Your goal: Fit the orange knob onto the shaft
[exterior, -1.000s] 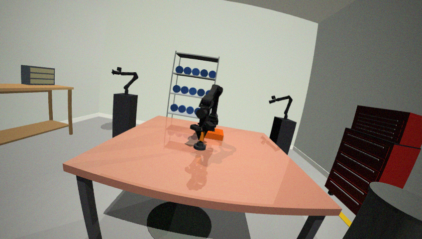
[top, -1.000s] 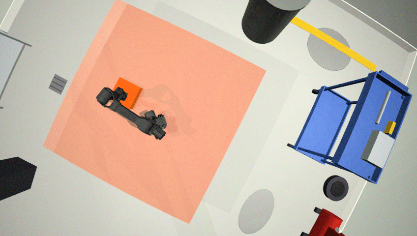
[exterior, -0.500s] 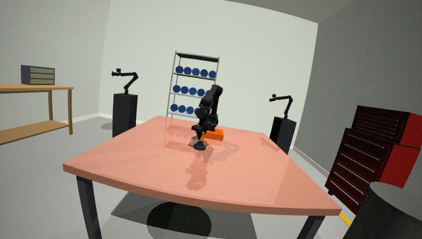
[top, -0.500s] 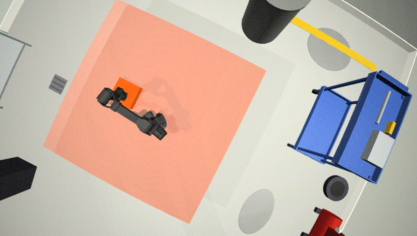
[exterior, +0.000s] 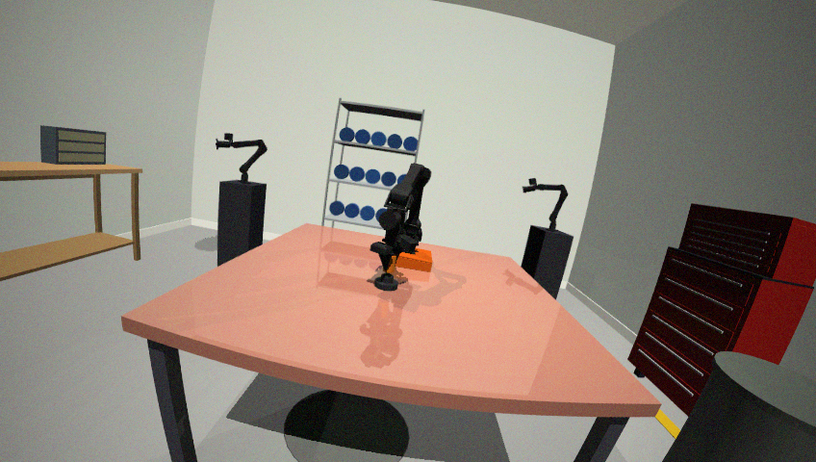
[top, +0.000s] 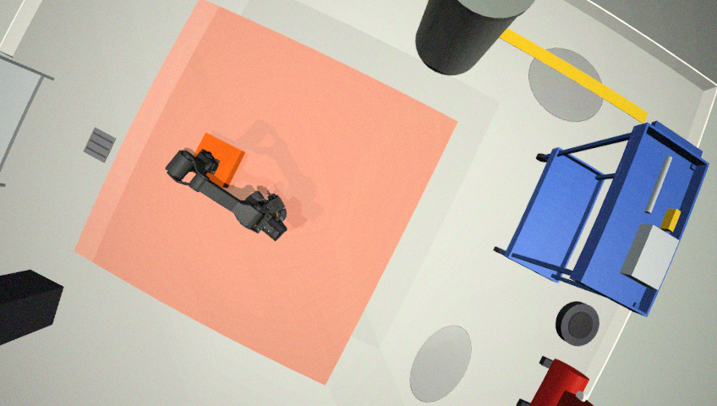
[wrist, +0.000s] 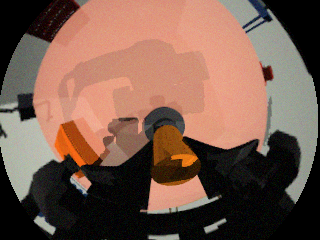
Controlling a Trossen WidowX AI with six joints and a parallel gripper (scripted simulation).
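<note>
Now: gripper tip 2 cm below the orange knob. Also, from my gripper tip: round dark pedestal: 4 cm below.
</note>
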